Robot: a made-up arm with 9 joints.
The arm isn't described. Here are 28 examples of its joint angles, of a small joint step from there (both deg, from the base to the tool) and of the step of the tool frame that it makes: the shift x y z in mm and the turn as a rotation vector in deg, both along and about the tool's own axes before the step.
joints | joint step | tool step
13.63 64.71 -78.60 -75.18 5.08 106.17 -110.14 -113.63 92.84 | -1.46 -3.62 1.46 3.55 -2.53 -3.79 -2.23 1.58 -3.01 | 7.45 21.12 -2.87 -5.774 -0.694 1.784
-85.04 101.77 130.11 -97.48 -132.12 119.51 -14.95 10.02 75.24 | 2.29 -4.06 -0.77 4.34 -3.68 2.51 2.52 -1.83 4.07 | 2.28 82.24 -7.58 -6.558 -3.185 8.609
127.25 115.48 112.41 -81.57 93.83 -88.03 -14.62 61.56 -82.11 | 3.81 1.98 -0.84 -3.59 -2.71 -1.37 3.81 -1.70 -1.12 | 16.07 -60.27 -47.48 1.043 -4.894 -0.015
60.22 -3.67 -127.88 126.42 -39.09 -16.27 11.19 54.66 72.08 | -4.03 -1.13 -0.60 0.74 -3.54 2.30 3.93 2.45 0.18 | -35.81 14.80 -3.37 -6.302 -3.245 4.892
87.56 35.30 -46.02 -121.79 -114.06 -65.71 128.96 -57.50 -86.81 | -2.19 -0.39 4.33 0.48 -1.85 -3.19 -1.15 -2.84 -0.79 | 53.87 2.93 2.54 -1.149 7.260 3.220
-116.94 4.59 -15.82 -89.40 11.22 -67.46 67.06 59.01 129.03 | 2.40 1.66 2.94 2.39 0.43 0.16 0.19 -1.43 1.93 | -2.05 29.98 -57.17 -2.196 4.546 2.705
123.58 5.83 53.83 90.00 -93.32 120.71 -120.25 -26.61 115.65 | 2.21 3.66 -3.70 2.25 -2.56 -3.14 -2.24 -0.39 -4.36 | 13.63 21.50 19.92 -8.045 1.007 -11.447
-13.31 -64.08 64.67 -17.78 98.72 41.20 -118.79 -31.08 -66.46 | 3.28 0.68 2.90 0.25 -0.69 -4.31 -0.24 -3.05 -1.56 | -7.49 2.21 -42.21 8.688 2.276 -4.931
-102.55 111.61 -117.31 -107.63 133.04 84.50 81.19 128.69 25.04 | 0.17 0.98 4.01 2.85 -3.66 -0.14 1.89 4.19 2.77 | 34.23 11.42 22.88 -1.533 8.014 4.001
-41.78 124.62 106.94 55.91 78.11 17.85 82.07 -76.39 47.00 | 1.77 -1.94 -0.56 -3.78 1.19 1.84 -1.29 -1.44 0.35 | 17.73 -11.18 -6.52 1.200 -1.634 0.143
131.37 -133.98 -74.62 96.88 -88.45 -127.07 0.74 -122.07 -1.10 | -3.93 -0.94 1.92 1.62 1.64 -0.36 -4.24 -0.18 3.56 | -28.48 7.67 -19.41 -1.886 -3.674 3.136
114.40 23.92 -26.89 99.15 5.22 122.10 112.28 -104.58 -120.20 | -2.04 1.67 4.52 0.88 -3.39 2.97 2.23 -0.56 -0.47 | 10.52 17.05 25.30 -4.439 -2.773 2.703
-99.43 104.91 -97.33 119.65 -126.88 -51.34 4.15 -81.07 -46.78 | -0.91 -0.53 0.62 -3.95 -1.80 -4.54 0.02 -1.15 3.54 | 26.28 8.26 2.68 -0.639 1.471 5.097
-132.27 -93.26 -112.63 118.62 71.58 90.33 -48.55 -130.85 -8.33 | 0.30 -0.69 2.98 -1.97 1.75 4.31 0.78 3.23 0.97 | 7.30 25.63 18.16 -3.182 2.931 -3.694
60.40 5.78 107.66 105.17 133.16 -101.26 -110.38 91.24 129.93 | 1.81 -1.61 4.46 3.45 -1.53 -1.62 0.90 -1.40 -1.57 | 13.34 -22.78 -22.07 2.997 1.270 -2.056
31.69 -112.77 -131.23 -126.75 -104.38 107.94 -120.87 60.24 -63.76 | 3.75 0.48 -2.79 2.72 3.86 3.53 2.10 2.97 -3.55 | 6.41 -44.17 -27.51 3.958 -4.497 -0.548
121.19 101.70 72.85 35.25 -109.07 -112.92 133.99 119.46 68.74 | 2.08 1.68 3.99 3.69 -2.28 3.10 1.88 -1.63 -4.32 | -22.54 35.16 10.11 -2.112 -1.249 -5.319
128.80 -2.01 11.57 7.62 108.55 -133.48 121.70 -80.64 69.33 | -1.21 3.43 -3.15 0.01 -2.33 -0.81 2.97 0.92 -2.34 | 42.24 -2.56 34.78 3.428 7.071 -6.288
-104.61 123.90 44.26 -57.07 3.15 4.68 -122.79 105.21 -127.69 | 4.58 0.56 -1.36 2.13 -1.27 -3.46 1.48 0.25 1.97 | -8.94 6.12 -39.66 -2.662 5.127 -0.792
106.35 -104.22 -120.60 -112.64 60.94 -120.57 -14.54 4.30 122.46 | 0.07 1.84 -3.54 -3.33 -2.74 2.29 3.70 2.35 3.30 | -2.69 42.77 21.71 2.551 -0.506 8.650
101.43 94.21 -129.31 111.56 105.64 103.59 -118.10 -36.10 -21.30 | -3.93 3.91 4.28 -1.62 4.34 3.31 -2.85 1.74 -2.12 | 5.92 54.79 39.22 -12.402 0.431 2.294
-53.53 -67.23 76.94 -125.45 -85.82 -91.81 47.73 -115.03 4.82 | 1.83 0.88 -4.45 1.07 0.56 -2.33 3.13 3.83 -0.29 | -3.39 41.94 -14.54 -6.139 -0.373 -1.642
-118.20 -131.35 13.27 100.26 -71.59 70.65 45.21 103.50 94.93 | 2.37 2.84 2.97 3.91 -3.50 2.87 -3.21 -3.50 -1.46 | -35.96 -5.17 -1.12 0.716 -5.505 -1.519
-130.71 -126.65 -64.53 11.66 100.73 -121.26 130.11 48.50 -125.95 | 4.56 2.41 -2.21 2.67 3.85 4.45 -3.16 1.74 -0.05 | -78.48 -18.02 -28.54 5.056 -1.407 -7.630
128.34 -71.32 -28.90 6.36 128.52 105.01 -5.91 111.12 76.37 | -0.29 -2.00 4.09 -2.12 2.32 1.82 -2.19 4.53 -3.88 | 37.88 19.98 4.38 -4.037 6.610 -4.716
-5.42 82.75 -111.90 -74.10 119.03 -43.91 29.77 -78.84 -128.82 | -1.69 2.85 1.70 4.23 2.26 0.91 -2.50 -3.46 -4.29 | 44.51 -0.92 -50.70 -2.784 11.667 -5.878
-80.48 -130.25 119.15 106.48 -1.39 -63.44 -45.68 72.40 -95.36 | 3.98 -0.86 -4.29 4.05 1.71 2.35 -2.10 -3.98 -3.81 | 37.21 19.63 5.68 0.652 8.549 -6.329
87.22 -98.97 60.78 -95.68 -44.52 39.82 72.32 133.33 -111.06 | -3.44 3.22 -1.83 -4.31 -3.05 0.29 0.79 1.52 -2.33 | -79.56 -12.75 106.05 -2.996 -7.143 -5.092
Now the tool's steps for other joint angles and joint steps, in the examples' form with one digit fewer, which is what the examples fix.
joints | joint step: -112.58 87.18 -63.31 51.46 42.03 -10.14 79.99 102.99 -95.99 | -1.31 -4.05 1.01 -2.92 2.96 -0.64 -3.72 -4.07 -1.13
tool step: 25.0 95.9 99.1 -8.38 -2.73 4.57
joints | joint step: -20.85 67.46 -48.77 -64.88 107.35 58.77 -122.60 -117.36 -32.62 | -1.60 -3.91 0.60 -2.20 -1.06 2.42 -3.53 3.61 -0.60
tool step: -46.7 2.6 -2.8 0.75 -4.18 4.76
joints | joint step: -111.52 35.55 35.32 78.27 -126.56 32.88 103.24 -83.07 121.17 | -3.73 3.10 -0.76 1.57 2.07 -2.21 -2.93 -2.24 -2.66
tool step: -10.8 8.1 17.3 0.47 -1.22 -3.57
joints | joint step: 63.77 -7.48 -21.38 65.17 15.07 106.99 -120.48 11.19 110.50 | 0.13 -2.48 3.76 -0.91 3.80 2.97 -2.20 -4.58 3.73
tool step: -23.9 12.0 -9.9 -0.87 -2.28 9.86
